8 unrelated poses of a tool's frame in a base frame.
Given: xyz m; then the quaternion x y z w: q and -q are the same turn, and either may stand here.
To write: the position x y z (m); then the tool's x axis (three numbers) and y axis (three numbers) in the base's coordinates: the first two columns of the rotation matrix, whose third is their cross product. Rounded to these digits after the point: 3 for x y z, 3 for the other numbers.
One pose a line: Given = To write
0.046 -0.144 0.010 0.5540 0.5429 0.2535 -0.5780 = 0.046 -0.144 0.010 0.282 0.308 0.908 0.895 0.258 -0.365
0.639 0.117 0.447 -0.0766 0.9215 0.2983 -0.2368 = 0.639 0.117 0.447 -0.876 -0.282 0.391 0.000 0.810 0.586
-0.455 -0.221 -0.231 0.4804 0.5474 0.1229 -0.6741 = -0.455 -0.221 -0.231 0.370 0.360 0.856 0.692 0.508 -0.513
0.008 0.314 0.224 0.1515 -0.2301 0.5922 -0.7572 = 0.008 0.314 0.224 0.193 -0.967 -0.169 0.827 0.253 -0.502
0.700 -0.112 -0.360 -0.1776 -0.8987 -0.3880 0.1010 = 0.700 -0.112 -0.360 -0.917 0.241 0.319 0.398 0.636 0.662
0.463 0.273 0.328 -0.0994 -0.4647 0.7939 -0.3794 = 0.463 0.273 0.328 -0.692 -0.510 -0.510 0.695 -0.280 -0.662
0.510 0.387 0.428 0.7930 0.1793 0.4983 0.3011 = 0.510 0.387 0.428 0.439 0.584 0.682 -0.016 -0.754 0.656
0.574 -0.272 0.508 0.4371 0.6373 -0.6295 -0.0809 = 0.574 -0.272 0.508 -0.605 0.659 -0.447 0.455 -0.175 -0.873
